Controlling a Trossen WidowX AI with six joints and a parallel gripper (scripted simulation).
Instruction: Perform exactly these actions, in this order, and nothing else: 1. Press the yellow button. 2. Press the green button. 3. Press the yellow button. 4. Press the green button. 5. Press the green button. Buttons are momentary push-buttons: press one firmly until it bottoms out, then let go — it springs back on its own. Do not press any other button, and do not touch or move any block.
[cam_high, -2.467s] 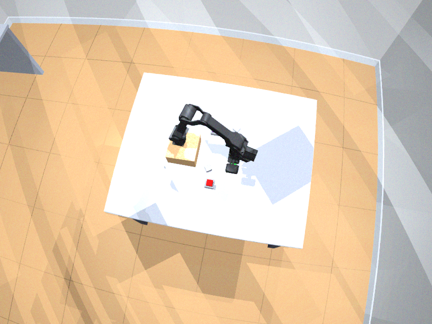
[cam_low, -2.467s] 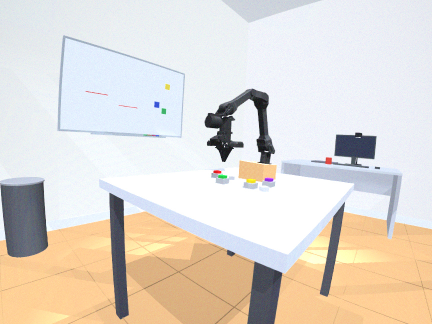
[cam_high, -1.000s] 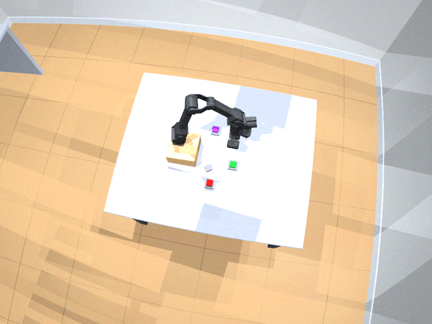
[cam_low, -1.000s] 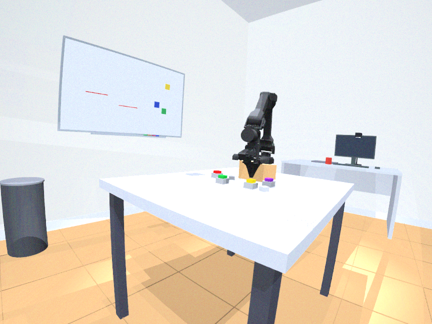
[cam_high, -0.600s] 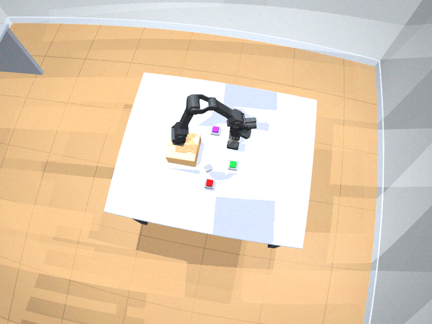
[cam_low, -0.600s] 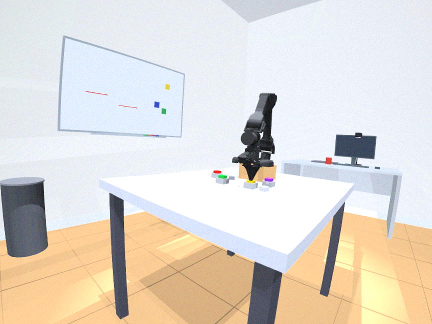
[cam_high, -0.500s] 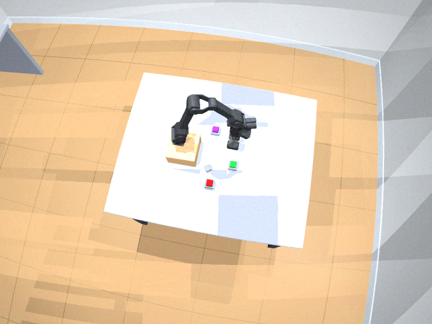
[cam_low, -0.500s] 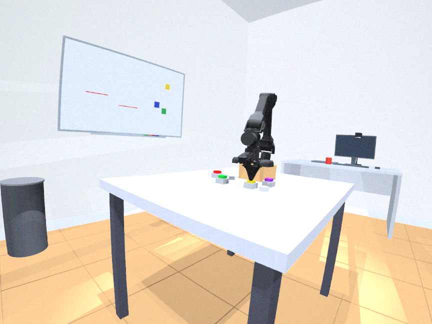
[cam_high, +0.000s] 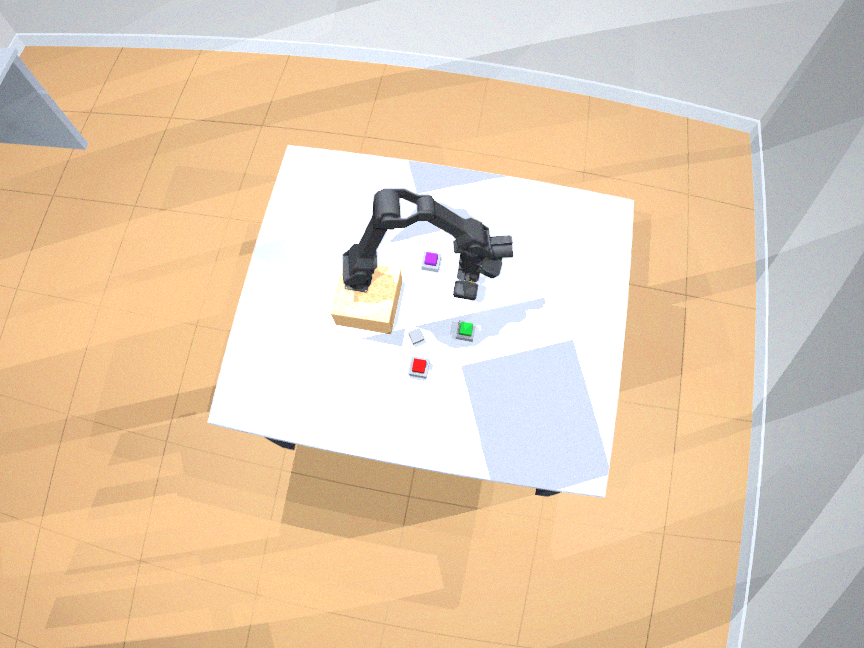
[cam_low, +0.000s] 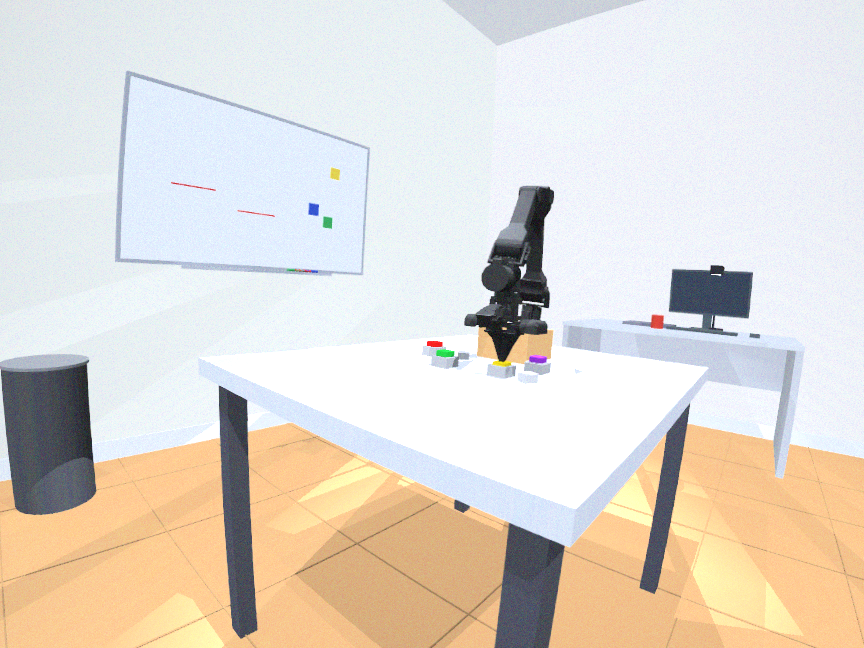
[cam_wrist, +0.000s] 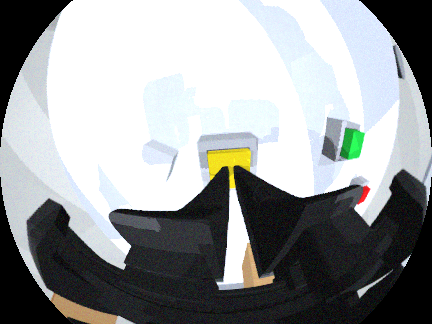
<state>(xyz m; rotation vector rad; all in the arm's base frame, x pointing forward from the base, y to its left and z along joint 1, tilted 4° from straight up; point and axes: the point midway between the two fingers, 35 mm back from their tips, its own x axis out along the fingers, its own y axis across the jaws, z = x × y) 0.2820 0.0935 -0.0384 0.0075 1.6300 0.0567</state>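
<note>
Now: the yellow button right at my gripper tip. From my gripper tip the other things lie so: small white block 7 cm to the left, 2 cm below; green button 15 cm to the right, 2 cm ahead; purple button 11 cm behind, 3 cm to the left.
</note>
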